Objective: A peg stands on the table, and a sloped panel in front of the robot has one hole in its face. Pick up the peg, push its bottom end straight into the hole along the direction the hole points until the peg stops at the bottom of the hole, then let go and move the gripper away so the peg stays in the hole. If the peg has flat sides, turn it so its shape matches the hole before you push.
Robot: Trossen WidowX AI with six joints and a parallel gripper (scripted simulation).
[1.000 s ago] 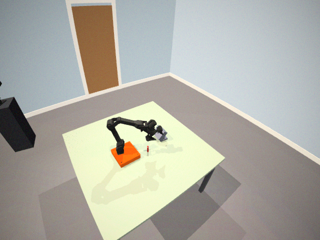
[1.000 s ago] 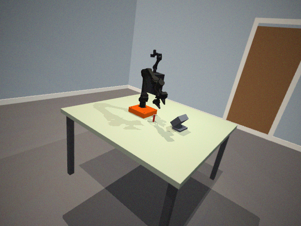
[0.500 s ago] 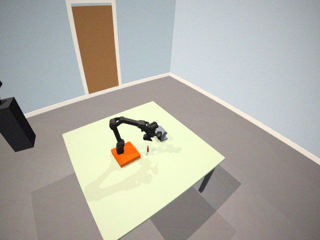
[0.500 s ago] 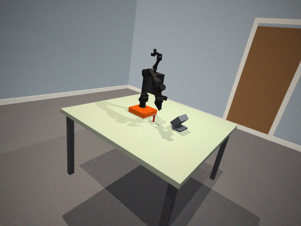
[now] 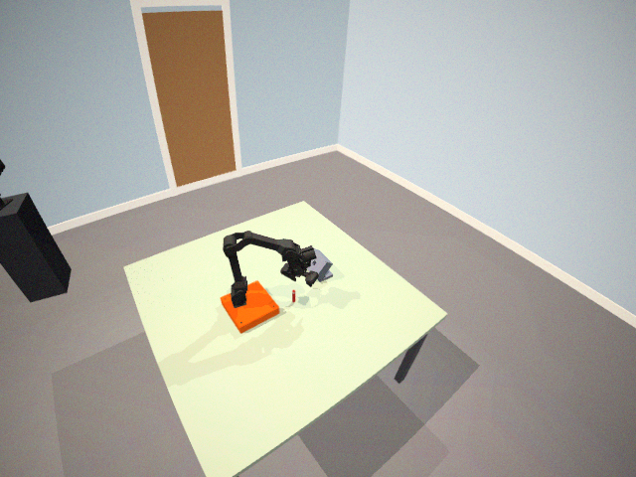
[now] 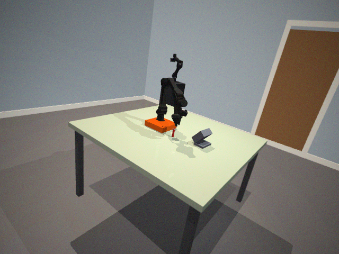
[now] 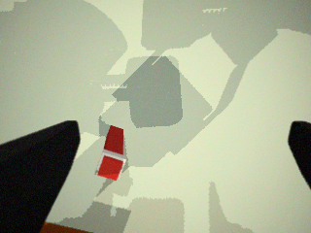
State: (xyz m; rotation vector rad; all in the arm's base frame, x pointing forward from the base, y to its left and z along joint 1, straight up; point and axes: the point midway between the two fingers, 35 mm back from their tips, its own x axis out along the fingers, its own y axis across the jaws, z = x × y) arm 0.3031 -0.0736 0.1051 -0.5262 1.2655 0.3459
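My gripper tip is 5 cm past the red square peg, 1 cm to the right of it and 6 cm above it. Round my gripper tip: grey sloped panel 15 cm ahead, 15 cm to the left, 5 cm below.
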